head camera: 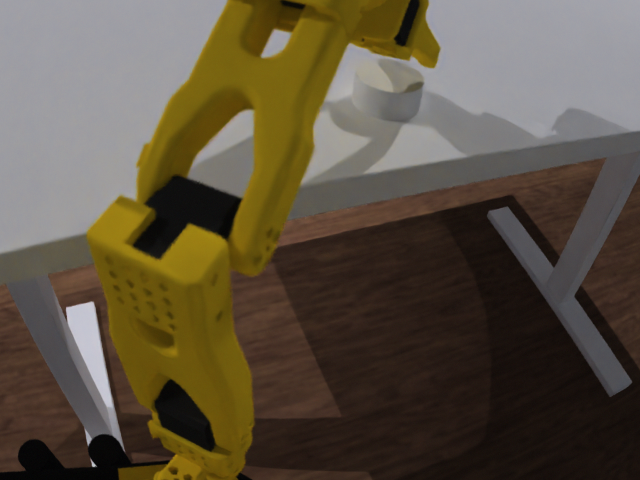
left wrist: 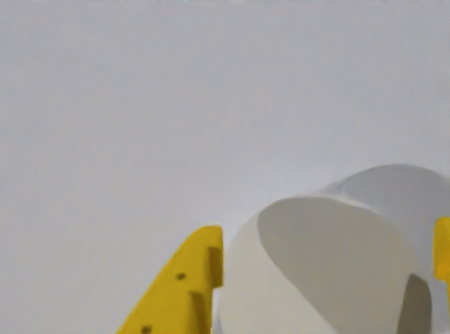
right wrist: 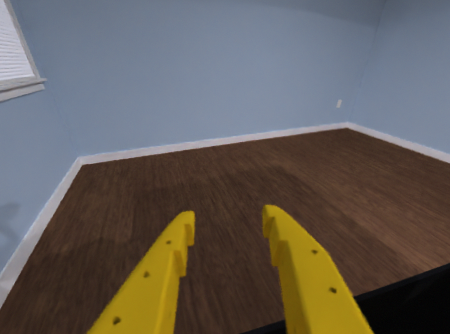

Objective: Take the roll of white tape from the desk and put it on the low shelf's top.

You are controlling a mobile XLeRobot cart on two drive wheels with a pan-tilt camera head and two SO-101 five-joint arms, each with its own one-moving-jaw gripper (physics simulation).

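Frame: origin at the left arm's base, x back, y right, z up, level; millimetres.
Seen in the pictures: left hand at its tool point: [head camera: 369, 43] [left wrist: 222, 247]; right hand at its tool point: [right wrist: 193, 223].
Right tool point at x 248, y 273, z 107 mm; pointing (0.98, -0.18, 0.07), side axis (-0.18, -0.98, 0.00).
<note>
A point is followed by its place in that frame.
The roll of white tape [head camera: 387, 103] @[x -165, y -177, z 189 mm] [left wrist: 250, 280] @[x -163, y -212, z 198 mm] stands flat on the white desk [head camera: 77, 103] @[x 43, y -240, z 175 mm] [left wrist: 125, 100] @[x -168, y -281, z 175 mm], near its front edge. My left gripper [head camera: 421, 54] [left wrist: 327, 250] is partly open just above the roll's far side in the head view, where its jaws are partly cut off by the arm. In the left wrist view the roll shows in the gap between the two jaws, which do not press on its sides. My right gripper [right wrist: 229, 220] @[x 248, y 273, z 107 mm] is partly open and empty, over the wooden floor. The low shelf does not show in these views.
The desk's front edge [head camera: 439, 168] @[x -186, y -130, z 170 mm] runs across the head view below the roll. A desk leg [head camera: 594, 227] @[x -981, y -594, z -469 mm] stands at the right and another [head camera: 56, 341] @[x 214, y -425, z -365 mm] at the left. The right wrist view shows blue walls [right wrist: 200, 75] @[x 2352, y 12, z 32 mm], a white baseboard [right wrist: 215, 142] @[x 2356, y -133, z -730 mm] and part of a window.
</note>
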